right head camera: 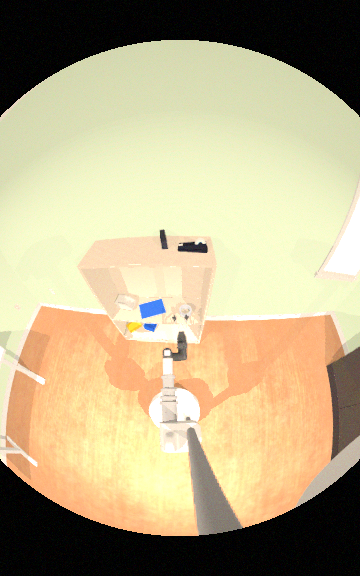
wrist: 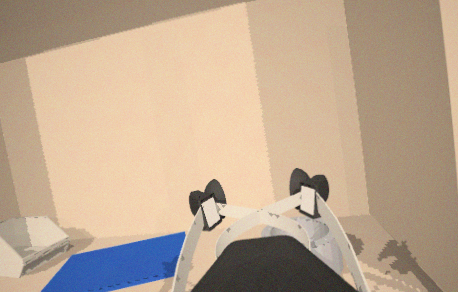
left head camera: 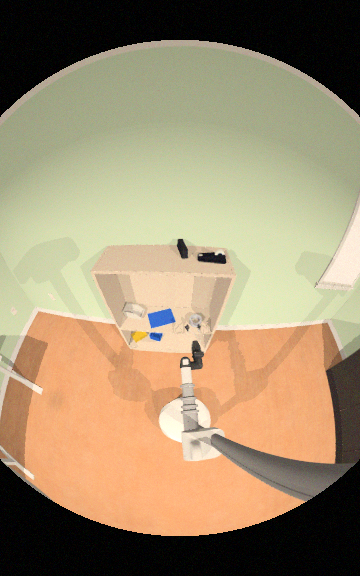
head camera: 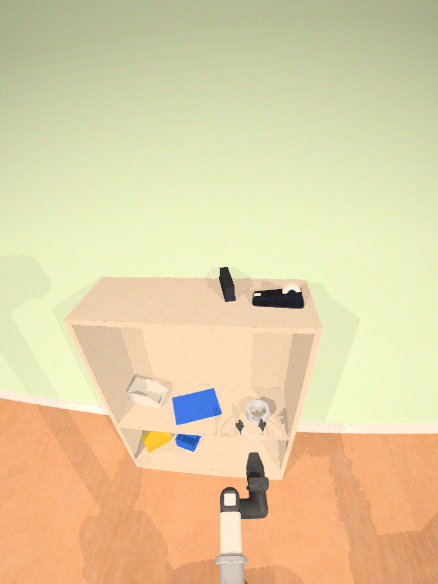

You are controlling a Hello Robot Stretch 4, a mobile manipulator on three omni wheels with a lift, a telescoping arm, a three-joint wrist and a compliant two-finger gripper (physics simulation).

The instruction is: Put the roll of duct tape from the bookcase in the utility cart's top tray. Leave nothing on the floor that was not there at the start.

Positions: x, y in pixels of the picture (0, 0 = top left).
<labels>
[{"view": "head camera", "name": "grey box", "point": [146, 392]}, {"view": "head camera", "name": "blue book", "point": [204, 404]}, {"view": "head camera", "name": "bookcase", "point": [179, 330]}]
</labels>
